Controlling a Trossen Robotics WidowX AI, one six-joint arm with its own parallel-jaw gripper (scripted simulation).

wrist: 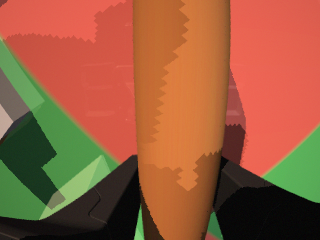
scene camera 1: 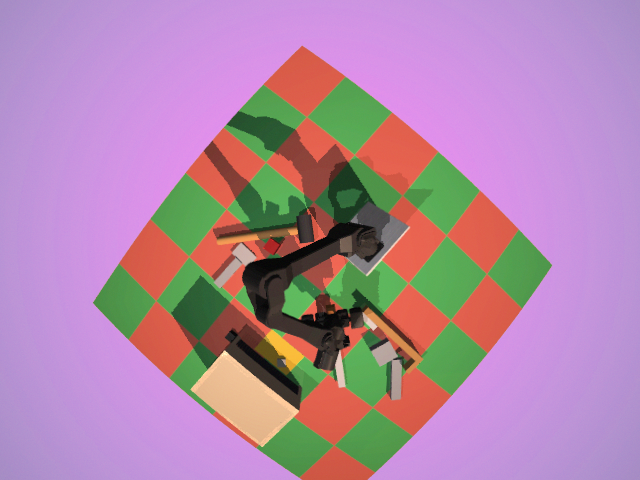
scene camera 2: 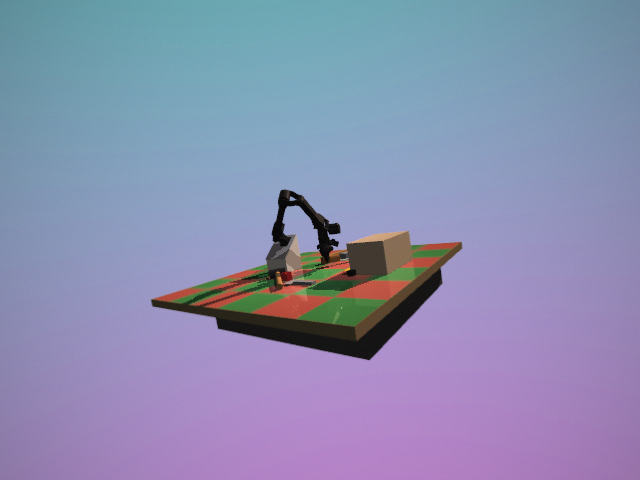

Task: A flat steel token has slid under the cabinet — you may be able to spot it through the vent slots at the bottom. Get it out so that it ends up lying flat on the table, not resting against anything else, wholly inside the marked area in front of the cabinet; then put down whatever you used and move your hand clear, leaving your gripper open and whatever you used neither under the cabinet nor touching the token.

Labels:
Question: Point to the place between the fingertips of the gripper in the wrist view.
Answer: At 174,163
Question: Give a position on an orange l-shaped hook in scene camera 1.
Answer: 416,359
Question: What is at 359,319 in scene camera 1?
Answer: The gripper.

